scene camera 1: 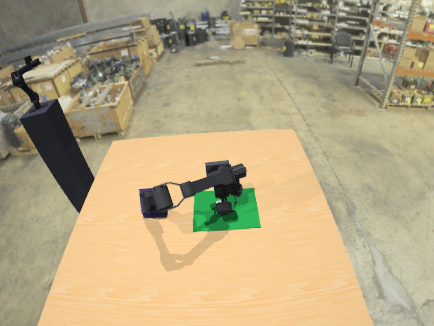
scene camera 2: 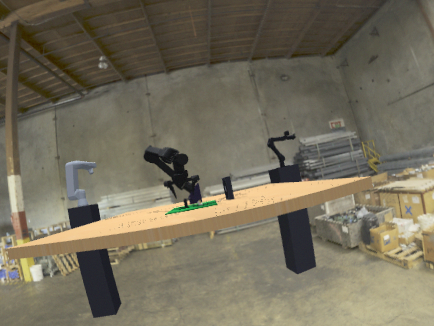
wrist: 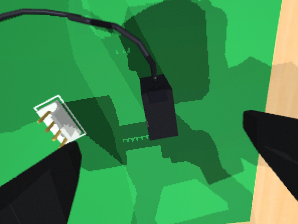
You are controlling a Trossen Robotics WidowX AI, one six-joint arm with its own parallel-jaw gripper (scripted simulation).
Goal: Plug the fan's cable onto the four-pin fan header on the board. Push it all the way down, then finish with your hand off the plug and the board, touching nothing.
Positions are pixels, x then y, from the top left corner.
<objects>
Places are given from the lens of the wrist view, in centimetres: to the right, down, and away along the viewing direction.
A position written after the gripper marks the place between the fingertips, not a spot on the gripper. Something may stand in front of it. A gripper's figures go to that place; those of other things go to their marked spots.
gripper (wrist: 161,133): 1, 1, 12
black fan plug (wrist: 158,104): 1, 0, 12
green board (wrist: 218,66): 5, -3, 16
The marked spots on the black fan plug and the green board are 6 cm apart.
</objects>
